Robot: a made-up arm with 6 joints.
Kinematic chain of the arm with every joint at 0, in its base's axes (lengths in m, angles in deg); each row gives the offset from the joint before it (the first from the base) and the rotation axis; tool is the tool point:
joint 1: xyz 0 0 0.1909 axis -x
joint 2: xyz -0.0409 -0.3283 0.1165 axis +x
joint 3: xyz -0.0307 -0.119 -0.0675 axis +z
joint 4: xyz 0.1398 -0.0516 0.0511 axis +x
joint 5: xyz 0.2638 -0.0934 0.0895 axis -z
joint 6: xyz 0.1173 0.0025 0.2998 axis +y
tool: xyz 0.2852 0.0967 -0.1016
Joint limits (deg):
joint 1: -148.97..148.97
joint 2: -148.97..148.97
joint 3: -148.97..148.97
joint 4: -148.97..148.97
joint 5: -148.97..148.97
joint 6: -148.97..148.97
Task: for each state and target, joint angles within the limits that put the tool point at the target. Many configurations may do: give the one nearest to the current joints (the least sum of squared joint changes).
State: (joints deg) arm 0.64 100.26 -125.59 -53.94 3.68 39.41
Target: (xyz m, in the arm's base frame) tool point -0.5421 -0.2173 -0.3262
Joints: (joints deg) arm -2.53 105.32 -136.44 -53.29 5.38 38.39
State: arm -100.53 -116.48 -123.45 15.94 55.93 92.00
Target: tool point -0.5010 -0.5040 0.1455
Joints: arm -87.11 -118.28 -123.62 16.16 57.60 80.31
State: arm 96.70 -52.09 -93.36 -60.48 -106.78 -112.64
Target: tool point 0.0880 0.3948 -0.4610
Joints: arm 141.96 -70.49 -103.57 -32.70 -112.17 -124.81
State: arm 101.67 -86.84 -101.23 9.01 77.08 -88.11
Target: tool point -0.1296 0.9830 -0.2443
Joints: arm 112.85 -68.37 -74.88 -7.53 61.79 -84.88
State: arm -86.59 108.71 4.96 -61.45 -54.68 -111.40
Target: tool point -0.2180 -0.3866 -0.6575
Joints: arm -99.50 114.34 43.26 -66.62 -60.99 -117.60
